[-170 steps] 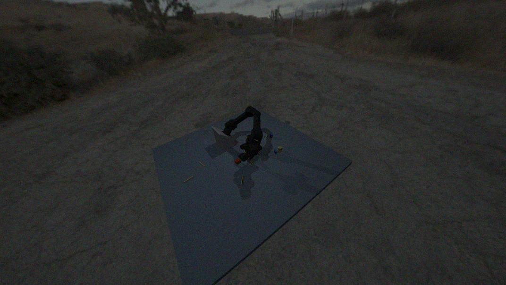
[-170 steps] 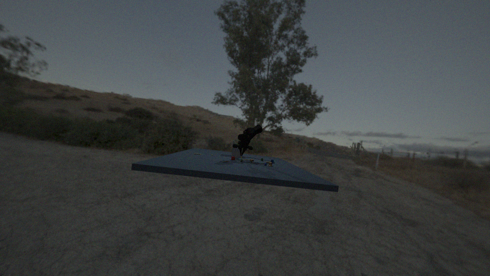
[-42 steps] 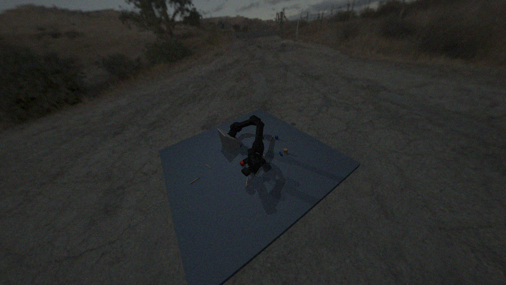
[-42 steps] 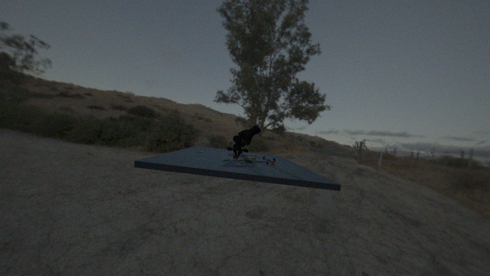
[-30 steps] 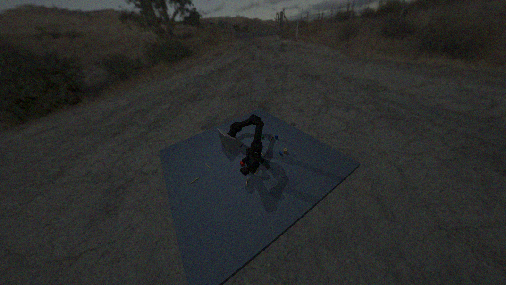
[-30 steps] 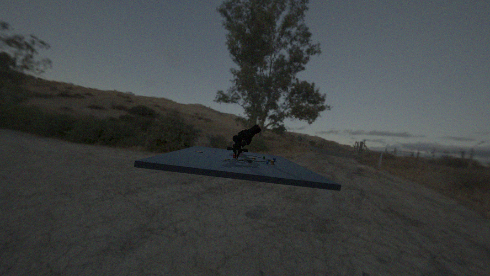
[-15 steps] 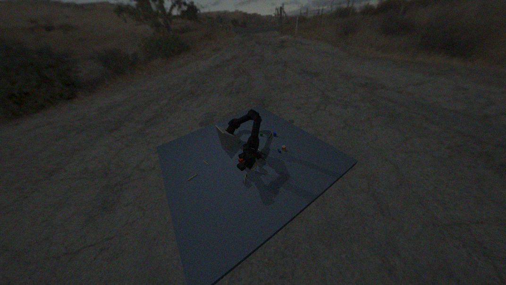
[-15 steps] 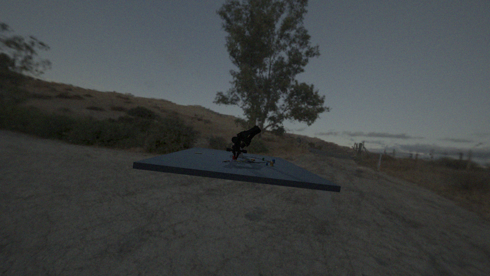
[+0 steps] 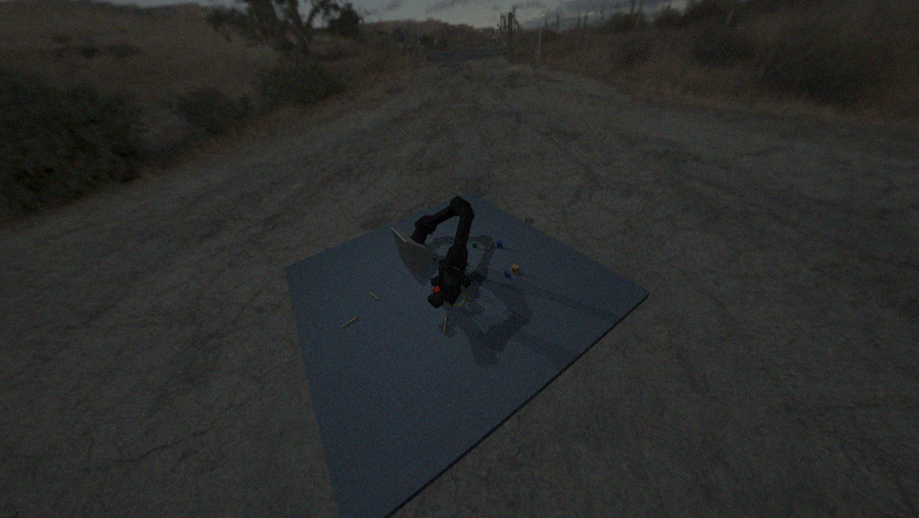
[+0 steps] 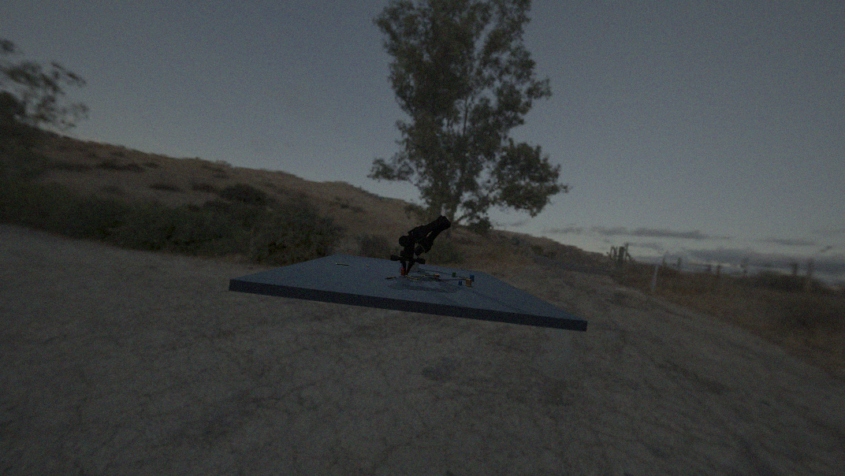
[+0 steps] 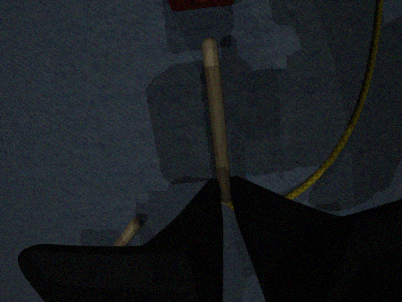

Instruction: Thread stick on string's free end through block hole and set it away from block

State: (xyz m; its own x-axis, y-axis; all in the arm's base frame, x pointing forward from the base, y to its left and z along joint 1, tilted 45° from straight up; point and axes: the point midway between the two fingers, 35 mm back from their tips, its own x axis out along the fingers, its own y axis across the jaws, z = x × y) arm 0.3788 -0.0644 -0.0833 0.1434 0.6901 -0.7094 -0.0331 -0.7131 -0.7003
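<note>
Right now the red block is 100 mm behind my gripper tip. Also, from my gripper tip: thin wooden stick 10 mm behind; green object 220 mm behind, 360 mm to the left; blue object 50 mm ahead, 300 mm to the left.
</note>
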